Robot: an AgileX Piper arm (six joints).
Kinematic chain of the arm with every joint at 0, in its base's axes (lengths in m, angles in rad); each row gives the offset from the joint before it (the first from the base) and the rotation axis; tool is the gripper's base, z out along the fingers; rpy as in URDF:
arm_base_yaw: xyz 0 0 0.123 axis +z
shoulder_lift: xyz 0 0 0 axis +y
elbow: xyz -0.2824 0 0.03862 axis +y
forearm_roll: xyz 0.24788 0 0.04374 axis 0.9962 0 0.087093
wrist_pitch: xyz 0 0 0 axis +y
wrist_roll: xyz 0.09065 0 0.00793 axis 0.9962 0 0.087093
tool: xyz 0 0 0 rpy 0 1.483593 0
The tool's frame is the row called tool.
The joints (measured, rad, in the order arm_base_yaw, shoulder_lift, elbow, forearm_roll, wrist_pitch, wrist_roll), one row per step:
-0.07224 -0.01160 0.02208 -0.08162 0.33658 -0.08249
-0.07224 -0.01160 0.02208 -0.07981 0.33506 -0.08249
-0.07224 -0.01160 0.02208 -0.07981 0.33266 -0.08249
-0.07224 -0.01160 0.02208 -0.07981 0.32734 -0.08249
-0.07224 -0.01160 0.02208 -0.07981 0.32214 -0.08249
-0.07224 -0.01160 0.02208 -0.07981 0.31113 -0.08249
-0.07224 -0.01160 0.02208 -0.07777 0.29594 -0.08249
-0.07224 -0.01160 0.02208 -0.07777 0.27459 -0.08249
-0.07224 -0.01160 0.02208 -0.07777 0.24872 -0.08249
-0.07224 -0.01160 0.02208 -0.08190 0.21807 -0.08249
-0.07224 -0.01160 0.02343 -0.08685 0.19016 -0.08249
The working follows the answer.
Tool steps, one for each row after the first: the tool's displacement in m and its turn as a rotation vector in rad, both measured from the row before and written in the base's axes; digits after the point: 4 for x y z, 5 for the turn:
0.0000 0.0001 0.0001 0.00168 -0.00164 0.00026
0.0001 0.0000 0.0002 -0.00019 -0.00239 0.00019
0.0001 0.0000 0.0005 -0.00042 -0.00529 0.00042
0.0001 0.0000 0.0005 -0.00041 -0.00517 0.00041
0.0002 0.0001 0.0010 -0.00086 -0.01094 0.00088
0.0003 0.0001 0.0013 0.00084 -0.01524 0.00135
0.0004 0.0001 0.0019 -0.00166 -0.02122 0.00165
0.0004 0.0001 0.0023 -0.00202 -0.02571 0.00200
0.0004 0.0001 0.0028 -0.00650 -0.03016 0.00212
0.0004 0.0001 0.0021 -0.00701 -0.02602 0.00197

Tool pose at each row, in the base's axes (x y z in m, rotation vector in rad; rounded; the steps above come from the unrounded poses):
0.0531 -0.0063 0.1762 -0.06103 1.83256 -0.18771
0.0532 -0.0062 0.1763 -0.05992 1.83105 -0.18599
0.0532 -0.0062 0.1765 -0.05998 1.82865 -0.18602
0.0533 -0.0062 0.1770 -0.06012 1.82332 -0.18610
0.0535 -0.0062 0.1775 -0.06025 1.81811 -0.18618
0.0537 -0.0061 0.1784 -0.06052 1.80708 -0.18634
0.0540 -0.0060 0.1798 -0.05957 1.79188 -0.18463
0.0544 -0.0059 0.1817 -0.06008 1.77049 -0.18494
0.0549 -0.0057 0.1840 -0.06068 1.74458 -0.18530
0.0553 -0.0056 0.1867 -0.06417 1.71385 -0.18944
0.0557 -0.0055 0.1888 -0.06830 1.68719 -0.19406

